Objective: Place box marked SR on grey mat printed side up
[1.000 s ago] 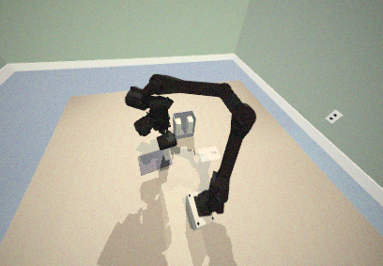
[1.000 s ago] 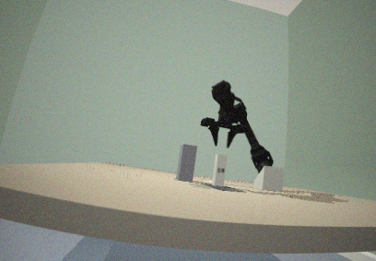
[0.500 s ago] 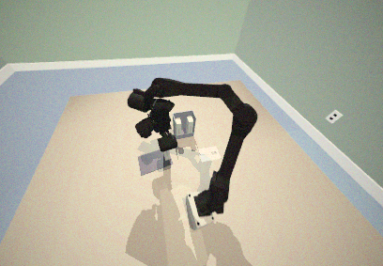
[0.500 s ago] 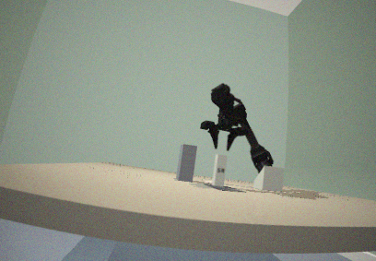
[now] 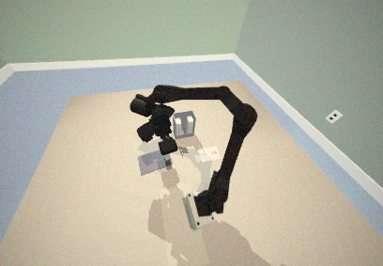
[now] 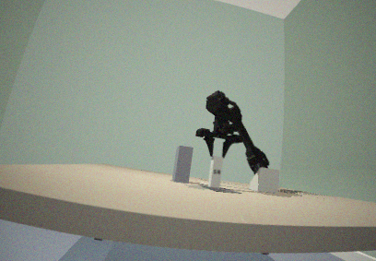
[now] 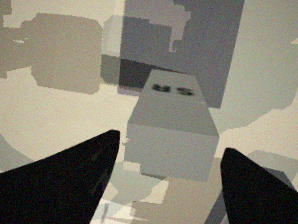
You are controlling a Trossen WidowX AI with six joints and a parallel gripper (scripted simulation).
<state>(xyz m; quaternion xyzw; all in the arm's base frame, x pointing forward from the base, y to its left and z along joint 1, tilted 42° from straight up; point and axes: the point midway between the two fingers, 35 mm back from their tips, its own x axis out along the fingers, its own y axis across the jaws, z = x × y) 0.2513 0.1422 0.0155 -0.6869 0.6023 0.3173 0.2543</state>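
My gripper tip is now 60 mm above the white box marked SR. Also, from my gripper tip: grey mat 10 mm behind, 60 mm to the left, 120 mm below; white card 30 mm behind, 220 mm to the right, 120 mm below.
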